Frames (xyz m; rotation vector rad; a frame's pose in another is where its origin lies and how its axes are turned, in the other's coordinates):
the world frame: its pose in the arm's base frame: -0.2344 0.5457 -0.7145 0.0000 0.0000 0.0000
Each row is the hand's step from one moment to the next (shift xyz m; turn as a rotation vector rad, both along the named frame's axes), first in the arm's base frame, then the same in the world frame.
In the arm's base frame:
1: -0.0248 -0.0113 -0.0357 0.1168 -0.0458 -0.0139
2: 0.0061 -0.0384 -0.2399 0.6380 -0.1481 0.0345
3: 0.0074 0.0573 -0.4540 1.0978 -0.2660 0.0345
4: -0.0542 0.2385 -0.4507 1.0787 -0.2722 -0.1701
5: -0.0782 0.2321 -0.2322 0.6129 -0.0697 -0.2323
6: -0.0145 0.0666 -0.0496 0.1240 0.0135 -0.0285
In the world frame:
1: -0.0248 -0.0113 -0.0357 0.1168 -0.0458 -0.0139
2: 0.0061 -0.0384 -0.2399 0.6380 -0.1481 0.0345
3: 0.0074 0.0573 -0.4540 1.0978 -0.2660 0.0345
4: -0.0542 0.2385 -0.4507 1.0787 -0.2722 -0.1701
5: -0.0782 0.2321 -0.2322 0.6129 -0.0697 -0.2323
6: -0.0145 0.0666 -0.0496 0.1240 0.0135 -0.0285

